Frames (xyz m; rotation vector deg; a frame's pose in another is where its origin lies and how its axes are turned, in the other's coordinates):
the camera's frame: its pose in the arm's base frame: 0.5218 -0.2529 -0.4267 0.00 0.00 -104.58
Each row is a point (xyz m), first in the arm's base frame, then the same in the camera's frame.
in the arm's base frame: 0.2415 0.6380 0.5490
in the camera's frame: -0.7917 -0.4955 0.9757
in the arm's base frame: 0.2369 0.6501 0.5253
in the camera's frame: -0.8022 -0.5030 0.9520
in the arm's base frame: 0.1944 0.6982 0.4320
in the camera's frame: -0.8381 -0.5563 0.8587
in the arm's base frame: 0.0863 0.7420 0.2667
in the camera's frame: -0.8532 -0.6719 0.6934
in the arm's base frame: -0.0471 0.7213 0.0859
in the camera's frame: -0.7996 -0.7958 0.5126
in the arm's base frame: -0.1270 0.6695 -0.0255
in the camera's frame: -0.7294 -0.8601 0.4012
